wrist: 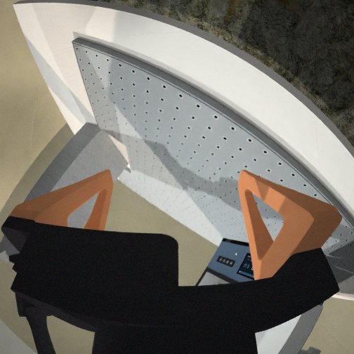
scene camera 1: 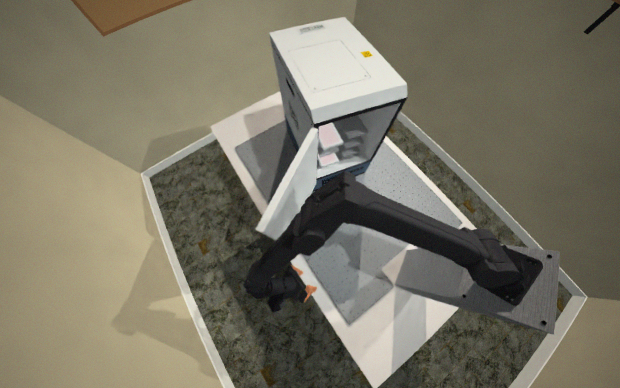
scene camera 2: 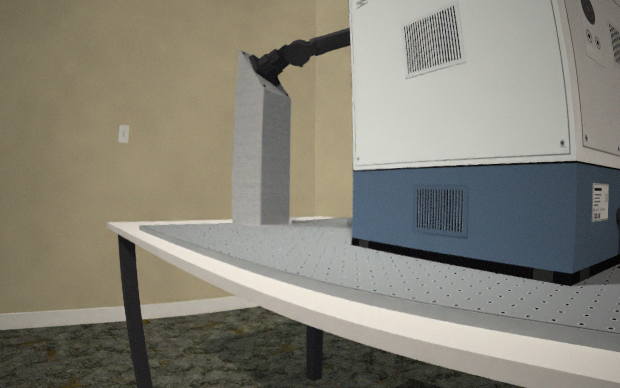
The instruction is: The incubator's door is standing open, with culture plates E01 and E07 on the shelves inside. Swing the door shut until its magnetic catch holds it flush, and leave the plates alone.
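Frame: origin at the arm's base, x ahead, y left, z up, level; millimetres.
Seen in the pictures: gripper, fingertip midpoint: (scene camera 1: 309, 280); arm's base, origin of the base link: (scene camera 1: 509, 275) (scene camera 2: 262, 71).
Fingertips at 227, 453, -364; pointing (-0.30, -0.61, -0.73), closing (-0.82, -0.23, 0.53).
Observation:
Offsets run from my fingertips to a thing's top centre, as dx, dy, dz. "spot": to the spot under its first point. Level surfaces: height alone.
The white incubator (scene camera 1: 340, 65) (scene camera 2: 470, 110) stands on the table, its blue base with a display (wrist: 229, 256) in the wrist view. Its door {spot: +261, -112, +344} (scene camera 1: 295, 185) stands wide open in scene camera 1, swung out toward the lower left. Two pink-topped culture plates {+453, -350, +225} (scene camera 1: 329, 135) {+452, -350, +83} (scene camera 1: 328, 159) show on the shelves inside; their labels are too small to read. My gripper (scene camera 1: 305, 281) (wrist: 175, 176) is open and empty, out past the door's free edge, near the table's long edge as seen from above. My arm overlaps the door's lower part in scene camera 1; contact cannot be told.
The perforated grey board {dz -109} (scene camera 1: 410, 185) (scene camera 2: 300, 260) (wrist: 150, 107) lies on the white table (scene camera 1: 360, 345) (scene camera 2: 200, 272) (wrist: 200, 60). The arm's grey pedestal (scene camera 1: 430, 272) (scene camera 2: 275, 160) (wrist: 65, 160) stands at the opposite end from the incubator. My elbow (scene camera 1: 345, 195) is in front of the incubator's opening in scene camera 1.

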